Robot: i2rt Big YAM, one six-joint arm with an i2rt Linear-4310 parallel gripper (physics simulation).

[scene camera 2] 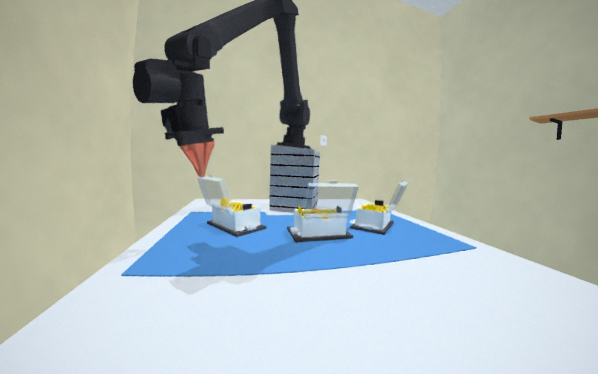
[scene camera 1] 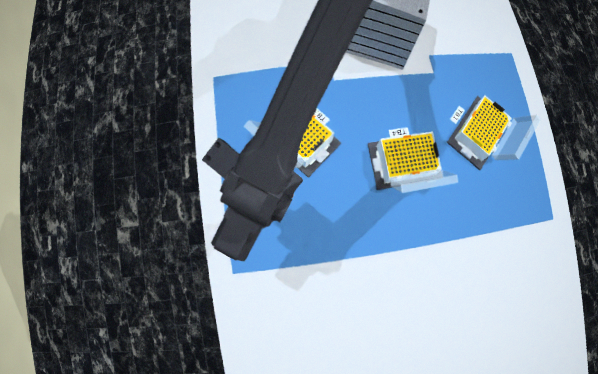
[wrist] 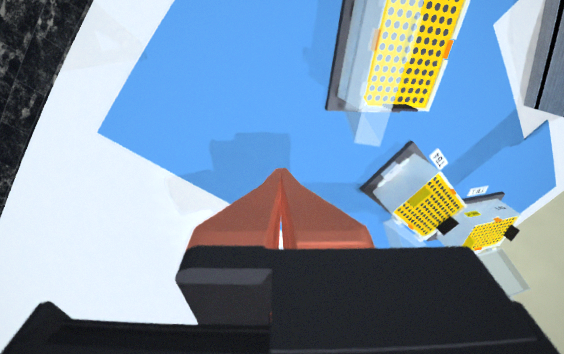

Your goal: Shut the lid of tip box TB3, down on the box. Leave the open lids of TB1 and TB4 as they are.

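Places are measured from the arm's base along level axes (x right, y ahead, z up), in metres.
Pixels of known places: gripper, fingertip midpoint: (scene camera 2: 201, 177) (wrist: 280, 177); arm's base at its link origin: (scene camera 2: 293, 147).
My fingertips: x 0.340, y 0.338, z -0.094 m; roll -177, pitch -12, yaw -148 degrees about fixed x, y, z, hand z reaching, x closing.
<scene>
Ahead of a thing's pixels: the offset from my fingertips to its middle. Level surfaces: height alone.
Box TB3 {dx -0.087, dy -0.131, dz -0.090 m} (scene camera 1: 318, 137) (scene camera 2: 240, 218) (wrist: 425, 55) has yellow tips and a clear lid {dx -0.028, dy -0.100, dz -0.049 m} (scene camera 1: 251, 127) (scene camera 2: 214, 191) (wrist: 371, 129) standing open. The arm partly covers it in scene camera 1. My gripper (scene camera 2: 201, 175) (wrist: 280, 177) is shut and empty, pointing down. Its tips overlap the lid's top edge in scene camera 2, but lie apart from the lid in the wrist view; the arm hides them in scene camera 1. TB4 {dx -0.294, dy -0.007, dz -0.090 m} (scene camera 1: 410, 155) (scene camera 2: 322, 226) (wrist: 430, 206) and TB1 {dx -0.501, dy -0.017, dz -0.090 m} (scene camera 1: 486, 125) (scene camera 2: 373, 219) (wrist: 492, 232) have open lids.
The boxes stand on a blue mat {dz -0.154 m} (scene camera 1: 380, 105) (scene camera 2: 165, 257) (wrist: 210, 80) on a white table {dz -0.157 m} (scene camera 1: 400, 300) (scene camera 2: 300, 330) (wrist: 100, 240). TB4 is between TB3 and TB1. The grey ribbed arm pedestal (scene camera 1: 387, 35) (scene camera 2: 292, 177) (wrist: 547, 65) stands behind the boxes.
</scene>
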